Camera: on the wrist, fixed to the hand. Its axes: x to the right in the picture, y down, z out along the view.
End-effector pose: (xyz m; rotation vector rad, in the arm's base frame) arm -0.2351 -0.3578 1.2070 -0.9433 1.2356 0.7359
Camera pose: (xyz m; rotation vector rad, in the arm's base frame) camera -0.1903 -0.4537 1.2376 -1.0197 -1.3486 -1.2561
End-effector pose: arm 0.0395 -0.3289 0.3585 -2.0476 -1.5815 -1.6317
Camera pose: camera -0.0661 -0.3391 0.3288 -0.7531 1.5654 -0.3448
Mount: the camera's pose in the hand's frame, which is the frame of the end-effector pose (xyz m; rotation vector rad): -0.0183 -0.0876 -0.0642 0.1017 -0.8669 -2.9621
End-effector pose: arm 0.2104 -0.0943 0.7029 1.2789 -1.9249 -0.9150
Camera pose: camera 0.3112 -0.1145 0.6635 -1.4902 -0.8189 1.0209
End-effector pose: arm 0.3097 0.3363 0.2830 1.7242 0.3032 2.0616
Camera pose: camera 0.2659 0.4120 0.2161 0.2812 1.2407 -0.8064
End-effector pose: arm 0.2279 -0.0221 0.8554 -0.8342 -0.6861 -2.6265
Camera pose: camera 0.1766 0.0204 0.7677 0.0622 0.7314 0.1622
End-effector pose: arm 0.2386 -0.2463 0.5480 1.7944 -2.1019 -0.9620
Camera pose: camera 0.3484 -0.2544 0.5491 -1.4625 -1.2517 0.6189
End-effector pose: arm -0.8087 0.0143 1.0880 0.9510 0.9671 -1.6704
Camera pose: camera -0.8780 0.0996 1.0949 1.2930 -0.5404 1.4140
